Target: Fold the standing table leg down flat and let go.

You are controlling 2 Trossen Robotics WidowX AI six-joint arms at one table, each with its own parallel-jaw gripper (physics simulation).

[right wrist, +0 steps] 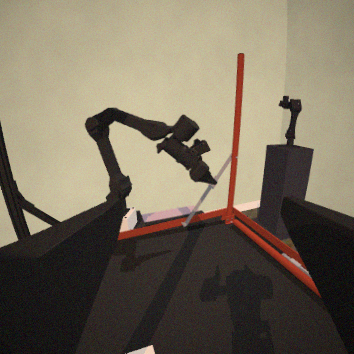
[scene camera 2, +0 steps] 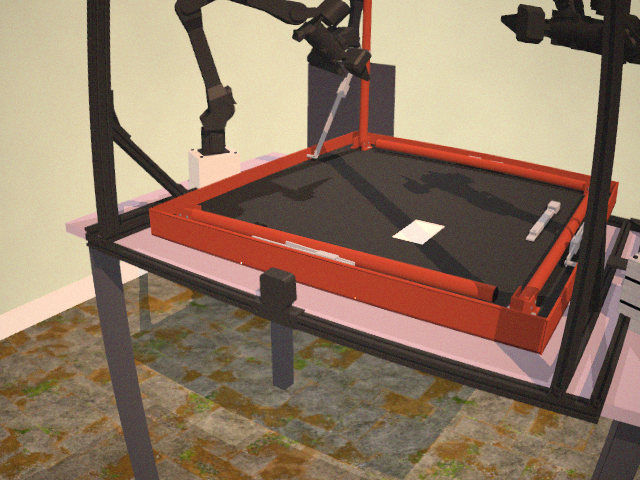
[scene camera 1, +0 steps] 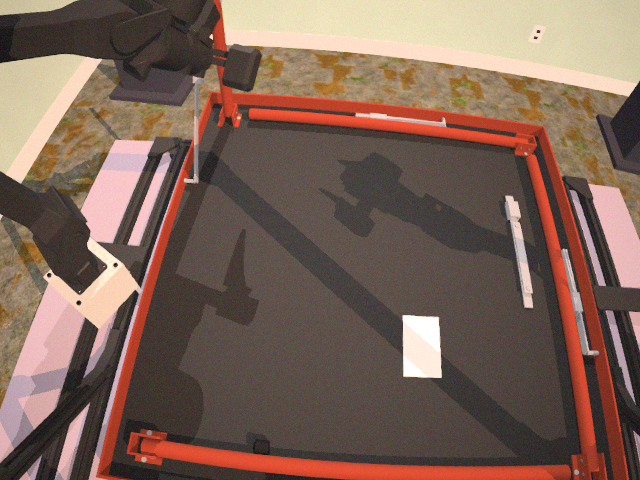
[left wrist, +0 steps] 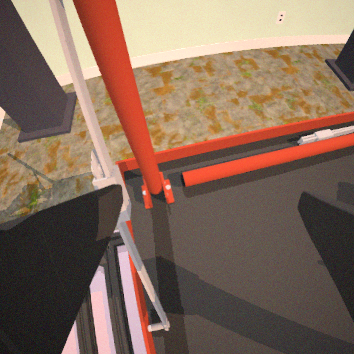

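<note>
The red table leg stands upright at the far left corner of the upturned table frame. Its grey folding brace runs from the frame's side up to the leg. My left gripper is open beside the leg and brace. One fingertip overlaps the brace's middle joint in the left wrist view; I cannot tell if they touch. My right gripper is open, high at the right, far from the leg.
Other red legs lie flat along the frame's sides. A white sheet and a loose grey bar lie on the dark underside. A black post stands at the right in scene camera 2.
</note>
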